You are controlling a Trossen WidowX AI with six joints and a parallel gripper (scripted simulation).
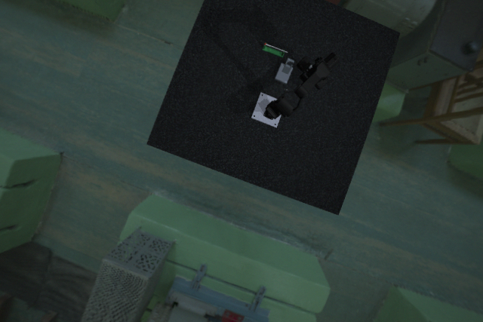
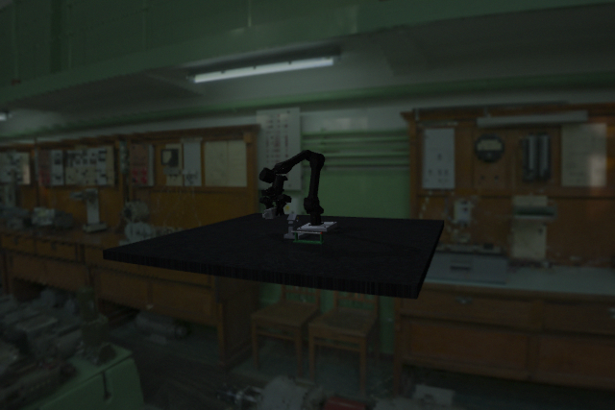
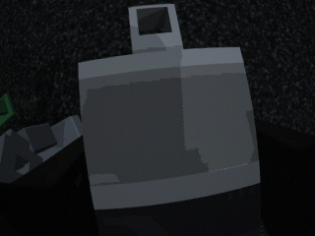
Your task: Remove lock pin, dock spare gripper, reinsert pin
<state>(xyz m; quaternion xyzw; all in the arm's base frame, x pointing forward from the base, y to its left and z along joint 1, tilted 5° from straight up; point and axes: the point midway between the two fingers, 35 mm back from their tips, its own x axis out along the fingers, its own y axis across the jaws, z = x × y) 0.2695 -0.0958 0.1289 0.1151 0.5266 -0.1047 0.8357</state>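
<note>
My gripper tip is now 240 mm to the right of the green bracket, 90 mm short of it and 70 mm above it. Round my gripper tip: spare gripper (20 mm above); then mount (130 mm to the left, 40 mm below).
</note>
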